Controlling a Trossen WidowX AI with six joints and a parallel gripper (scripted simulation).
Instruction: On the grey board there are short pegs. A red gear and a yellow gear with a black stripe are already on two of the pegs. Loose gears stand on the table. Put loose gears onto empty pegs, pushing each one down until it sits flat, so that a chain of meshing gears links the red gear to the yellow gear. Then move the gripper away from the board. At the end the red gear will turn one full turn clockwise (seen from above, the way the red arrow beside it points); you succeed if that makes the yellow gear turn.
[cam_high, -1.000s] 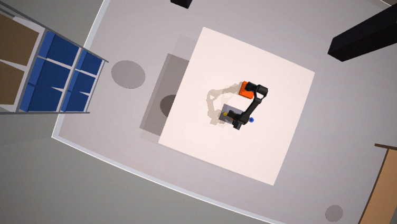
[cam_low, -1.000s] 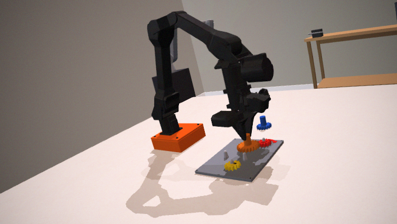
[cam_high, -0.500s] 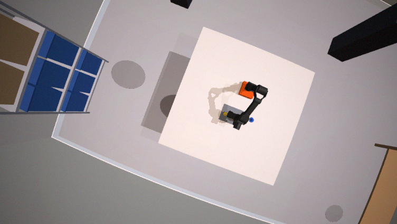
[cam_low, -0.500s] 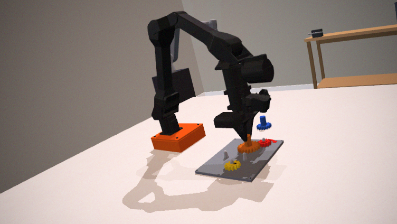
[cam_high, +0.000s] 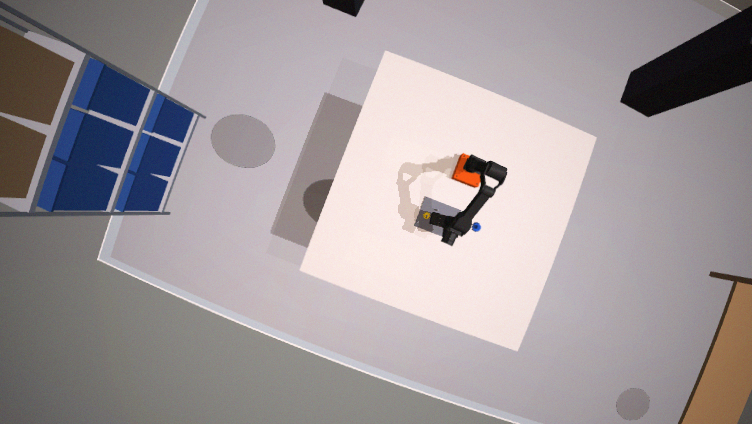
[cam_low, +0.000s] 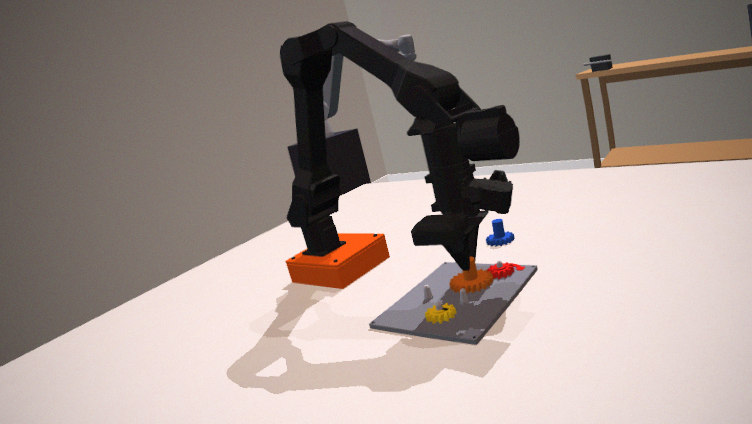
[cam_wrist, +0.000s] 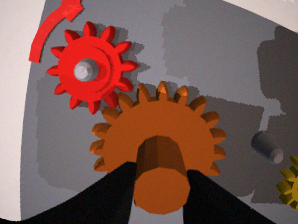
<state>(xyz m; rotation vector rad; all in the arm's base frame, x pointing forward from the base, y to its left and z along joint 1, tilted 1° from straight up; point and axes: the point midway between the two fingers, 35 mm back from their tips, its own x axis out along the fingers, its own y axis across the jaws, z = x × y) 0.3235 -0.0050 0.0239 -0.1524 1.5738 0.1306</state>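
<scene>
Right now the orange gear is 1 cm below my gripper tip. The rest, counted from my gripper tip: red arrow (4 cm ahead, 7 cm to the left, 3 cm below); then yellow gear (1 cm ahead, 9 cm to the right, 2 cm below); then red gear (3 cm ahead, 4 cm to the left, 2 cm below).
</scene>
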